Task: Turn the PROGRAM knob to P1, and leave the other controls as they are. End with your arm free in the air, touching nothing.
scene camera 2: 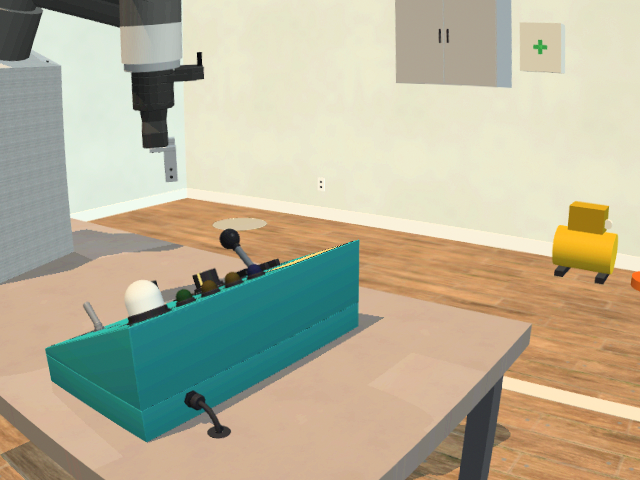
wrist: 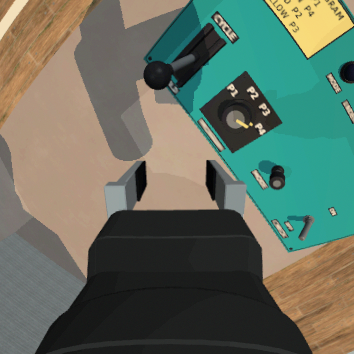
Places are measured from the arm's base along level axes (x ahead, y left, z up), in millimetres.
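Where they show: gripper, between the fingertips: [scene camera 2: 171, 176] [wrist: 175, 172].
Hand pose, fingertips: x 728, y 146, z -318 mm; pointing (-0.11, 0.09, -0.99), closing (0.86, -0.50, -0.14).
Note:
Things, the pixels of their centre, and the offset from my fingertips. "pt": a spot on its surface instead. Level surfaces: height alone.
- PROGRAM knob, middle of its body: [wrist: 234, 119] 5 mm left, 82 mm ahead, 162 mm down
- teal control panel, middle of its body: [scene camera 2: 208, 309] [wrist: 286, 122] 44 mm right, 163 mm ahead, 199 mm down
- CYCLE lever with a black ball, middle of its body: [wrist: 157, 75] [scene camera 2: 229, 238] 117 mm left, 15 mm ahead, 137 mm down
- MODE knob, middle of its body: [wrist: 276, 180] 114 mm right, 98 mm ahead, 160 mm down
- toggle switch, middle of its body: [scene camera 2: 92, 314] [wrist: 305, 229] 233 mm right, 112 mm ahead, 172 mm down
- white dome, a spot on its surface: [scene camera 2: 144, 299] pt 230 mm right, 293 mm ahead, 98 mm down
- table, height of its surface: 282 mm down
The PROGRAM knob [wrist: 235, 119] is round, on a black square plate marked P1 to P4 on the sloping face of a teal control panel [scene camera 2: 248, 330] [wrist: 312, 150]. Its yellow pointer line points at P4. In scene camera 2 the knob [scene camera 2: 206, 279] is partly hidden behind the panel's lamps. My gripper [scene camera 2: 170, 178] [wrist: 175, 172] is open, with nothing between its fingers. It hangs in the air well above the table, apart from the panel; in the wrist view the knob lies up and right of the fingers.
A CYCLE lever with a black ball [scene camera 2: 230, 238] [wrist: 157, 75] stands up beside the knob. A MODE knob [wrist: 277, 177] and a toggle switch [scene camera 2: 93, 316] [wrist: 306, 227] are on the other side. A white dome [scene camera 2: 144, 299] rises at the panel's back edge. The panel stands on the table [scene camera 2: 439, 335].

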